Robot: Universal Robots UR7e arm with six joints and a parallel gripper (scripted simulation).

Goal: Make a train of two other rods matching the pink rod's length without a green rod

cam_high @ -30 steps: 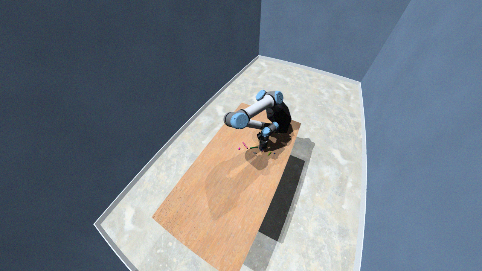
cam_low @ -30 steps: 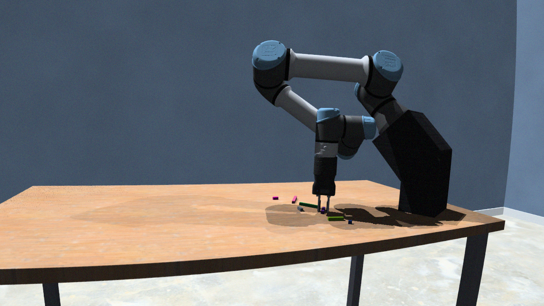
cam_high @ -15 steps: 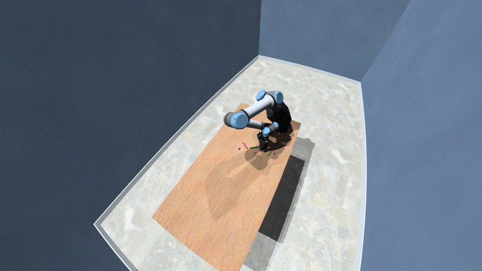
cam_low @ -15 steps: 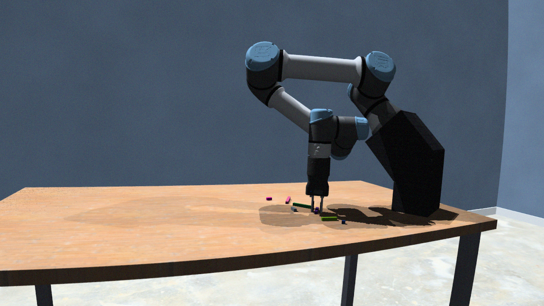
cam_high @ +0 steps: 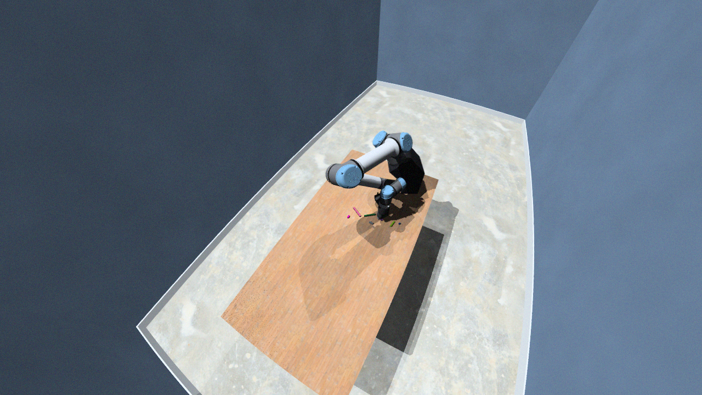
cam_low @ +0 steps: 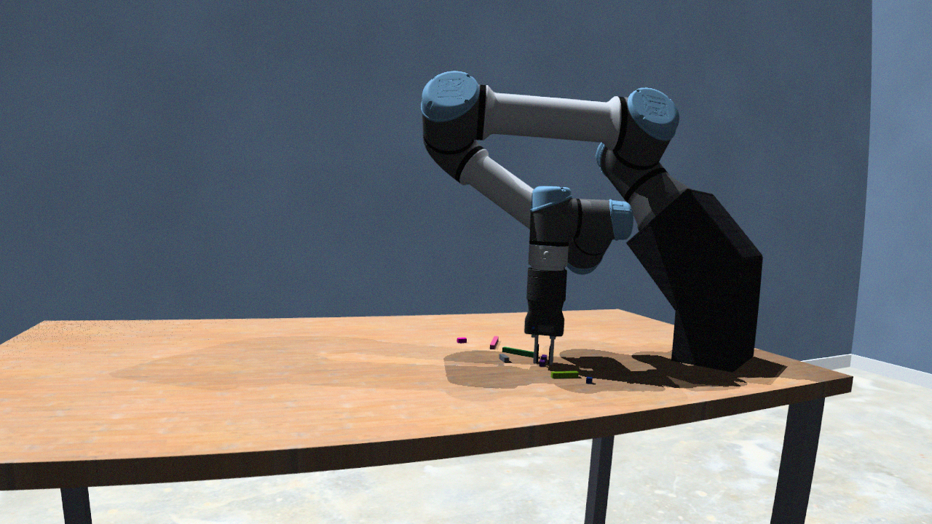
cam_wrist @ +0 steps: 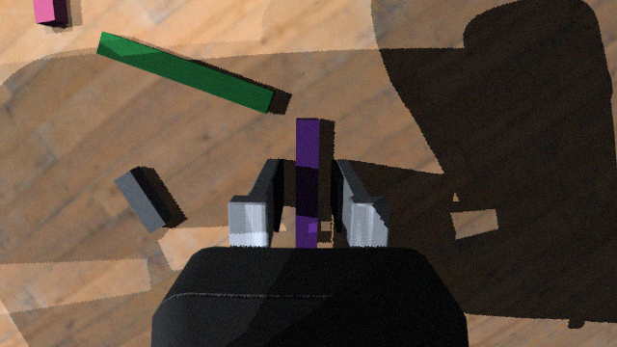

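My gripper is now 1 cm above the purple rod. Also, from my hand: grey rod (6 cm ahead, 5 cm to the right, 1 cm below); lime rod (3 cm ahead, 10 cm to the left, 1 cm below); green rod (7 cm to the right, 1 cm below).
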